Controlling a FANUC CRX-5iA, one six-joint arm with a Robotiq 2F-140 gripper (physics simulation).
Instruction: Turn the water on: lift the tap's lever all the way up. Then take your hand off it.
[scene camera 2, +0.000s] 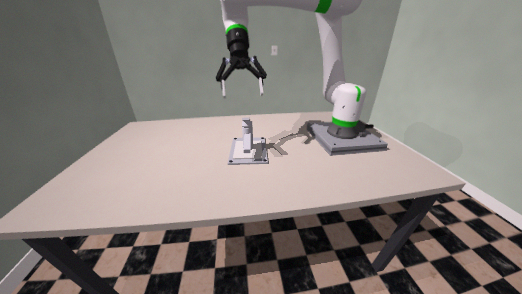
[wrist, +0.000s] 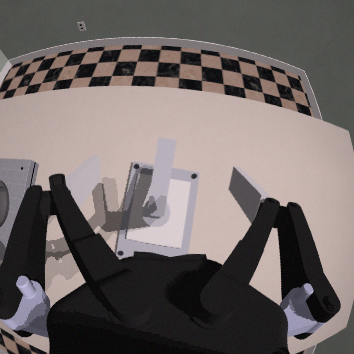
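Pixels of known places: gripper, fingertip midpoint: (scene camera 2: 243, 95) (wrist: 165, 172); arm's base at its link origin: (scene camera 2: 341, 133).
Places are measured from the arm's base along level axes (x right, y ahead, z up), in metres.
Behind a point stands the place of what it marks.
The grey tap (scene camera 2: 247, 143) {y 0.503, x -0.148, z 0.042 m} (wrist: 164, 162) {y 0.506, x -0.130, z 0.146 m} stands upright on its square base plate (scene camera 2: 248, 162) {y 0.503, x -0.176, z -0.034 m} (wrist: 190, 215) {y 0.578, x -0.065, z -0.034 m}. Its lever (scene camera 2: 246, 120) {y 0.503, x -0.152, z 0.145 m} shows as a small light piece at the very top in the scene view; its exact tilt is hard to tell. In the wrist view a long light bar reaches away over the plate, and I cannot tell there which part is lever and which is spout. My gripper (scene camera 2: 242, 94) {y 0.510, x -0.093, z 0.226 m} (wrist: 165, 172) {y 0.510, x -0.093, z 0.226 m} is wide open and empty. It hangs above the tap with its fingertips apart on either side, and in the scene view a gap shows between them and the lever.
The robot's base (scene camera 2: 345, 132) {y 0.019, x -0.062, z 0.032 m} stands on a grey mounting plate (scene camera 2: 357, 148) {y -0.010, x -0.142, z -0.015 m} (wrist: 22, 167) {y 0.102, x -0.121, z 0.002 m} to the right of the tap in the scene view and at the left edge in the wrist view. The pale table (scene camera 2: 150, 185) {y 0.869, x -0.283, z -0.042 m} (wrist: 215, 120) {y 0.632, x -0.338, z -0.042 m} carries both. The arm's shadow falls between them.
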